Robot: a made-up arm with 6 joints. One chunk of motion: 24 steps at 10 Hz.
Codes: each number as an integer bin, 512 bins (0 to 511) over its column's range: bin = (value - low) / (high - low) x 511, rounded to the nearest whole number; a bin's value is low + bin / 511 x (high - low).
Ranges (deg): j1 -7..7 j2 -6..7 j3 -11..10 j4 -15..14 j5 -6..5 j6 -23..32
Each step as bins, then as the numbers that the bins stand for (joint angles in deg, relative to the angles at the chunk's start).
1 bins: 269 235 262 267 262 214
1 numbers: 0.37 -0.02 -0.23 0.15 -0.36 0.03
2 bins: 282 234 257 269 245 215
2 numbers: 0.73 -0.05 -0.44 0.27 -0.73 0.14
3 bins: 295 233 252 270 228 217
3 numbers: 1.08 -0.07 -0.64 0.32 -1.09 0.36
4 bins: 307 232 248 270 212 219
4 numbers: 1.41 -0.10 -0.81 0.32 -1.44 0.57
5 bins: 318 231 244 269 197 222
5 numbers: 1.71 -0.12 -0.97 0.27 -1.76 0.89
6 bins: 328 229 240 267 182 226
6 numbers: 1.99 -0.17 -1.14 0.15 -2.08 1.32
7 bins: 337 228 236 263 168 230
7 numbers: 2.23 -0.20 -1.30 -0.07 -2.38 1.76
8 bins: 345 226 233 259 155 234
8 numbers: 2.45 -0.25 -1.42 -0.30 -2.66 2.19
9 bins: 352 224 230 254 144 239
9 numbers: 2.64 -0.30 -1.55 -0.59 -2.90 2.72
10 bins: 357 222 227 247 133 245
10 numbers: 2.78 -0.35 -1.67 -0.98 -3.14 3.37
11 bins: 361 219 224 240 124 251
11 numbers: 2.89 -0.43 -1.79 -1.38 -3.33 4.02
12 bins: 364 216 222 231 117 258
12 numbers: 2.97 -0.50 -1.88 -1.89 -3.48 4.77
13 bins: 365 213 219 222 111 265
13 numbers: 3.00 -0.58 -2.00 -2.40 -3.61 5.52
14 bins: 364 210 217 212 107 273
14 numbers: 2.97 -0.66 -2.08 -2.97 -3.70 6.38
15 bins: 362 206 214 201 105 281
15 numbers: 2.92 -0.76 -2.21 -3.59 -3.74 7.24
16 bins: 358 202 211 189 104 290
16 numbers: 2.81 -0.86 -2.33 -4.27 -3.76 8.21
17 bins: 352 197 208 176 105 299
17 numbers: 2.64 -0.99 -2.45 -5.01 -3.74 9.18
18 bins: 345 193 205 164 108 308
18 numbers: 2.45 -1.09 -2.58 -5.69 -3.68 10.15
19 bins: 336 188 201 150 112 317
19 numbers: 2.21 -1.22 -2.74 -6.49 -3.59 11.12
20 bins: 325 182 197 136 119 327
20 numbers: 1.90 -1.37 -2.90 -7.28 -3.44 12.20
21 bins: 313 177 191 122 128 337
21 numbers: 1.58 -1.50 -3.15 -8.08 -3.24 13.27
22 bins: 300 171 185 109 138 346
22 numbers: 1.22 -1.65 -3.40 -8.81 -3.03 14.24
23 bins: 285 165 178 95 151 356
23 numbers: 0.81 -1.80 -3.68 -9.61 -2.75 15.32
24 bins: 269 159 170 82 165 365
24 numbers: 0.37 -1.95 -4.01 -10.35 -2.45 16.29
